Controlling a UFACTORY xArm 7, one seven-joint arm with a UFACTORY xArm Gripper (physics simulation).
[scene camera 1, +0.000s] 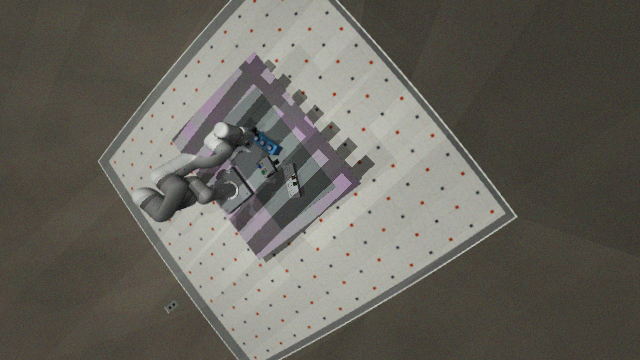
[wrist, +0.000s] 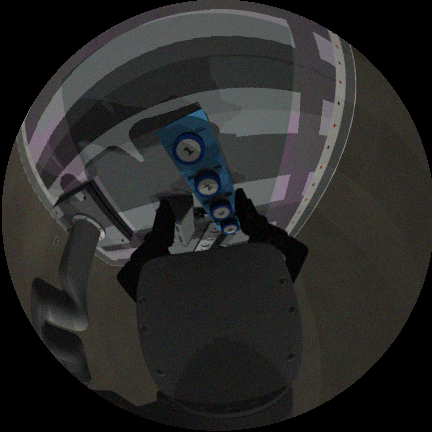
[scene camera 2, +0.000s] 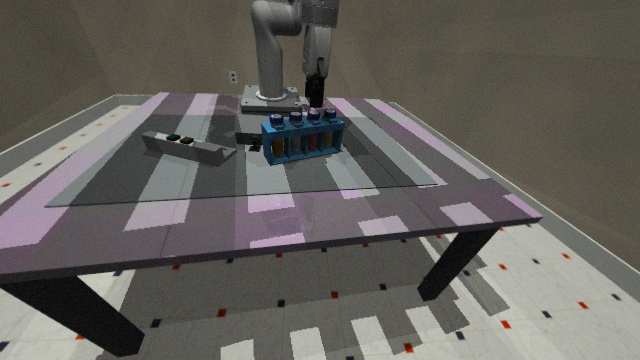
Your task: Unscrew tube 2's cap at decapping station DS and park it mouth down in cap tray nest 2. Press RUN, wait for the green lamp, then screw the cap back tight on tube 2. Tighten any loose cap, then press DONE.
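Observation:
The blue rack holds upright tubes with blue-rimmed white caps. Tube 2's cap is on, second from the rack's far end in the wrist view, after cap 1. My gripper is open and empty, pointing down, above and behind the rack in scene camera 2. A grey box with blue and green buttons stands beside the rack. A long pale tray carries small green and brown blocks. Nest numbers and lamp state are not readable.
The arm's base plate stands behind the grey box. A small black part sits between the box and the rack. The grey mat lies on the pinkish table. Striped shadows cross both.

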